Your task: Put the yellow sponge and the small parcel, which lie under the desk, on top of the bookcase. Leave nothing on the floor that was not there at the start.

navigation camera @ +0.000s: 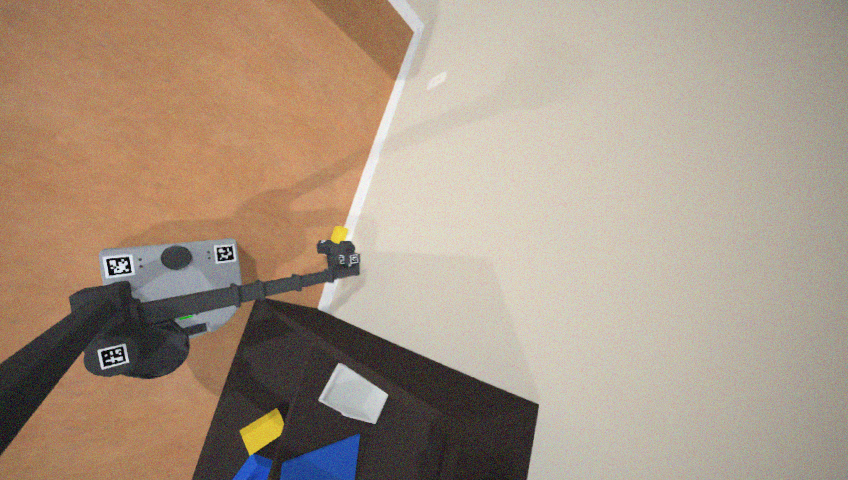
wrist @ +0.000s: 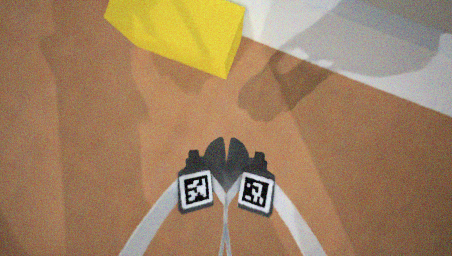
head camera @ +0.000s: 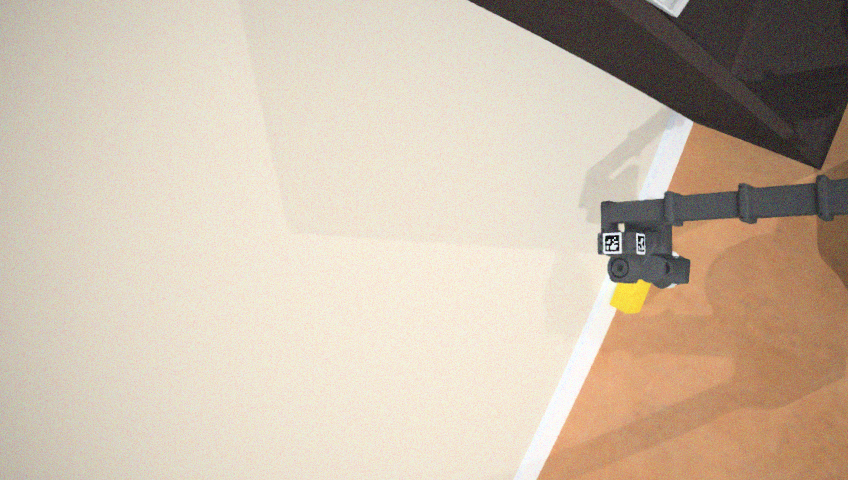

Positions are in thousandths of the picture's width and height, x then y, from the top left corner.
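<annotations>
I see a white tray (navigation camera: 409, 816), and it is 0.81 m from the lens.
</annotations>
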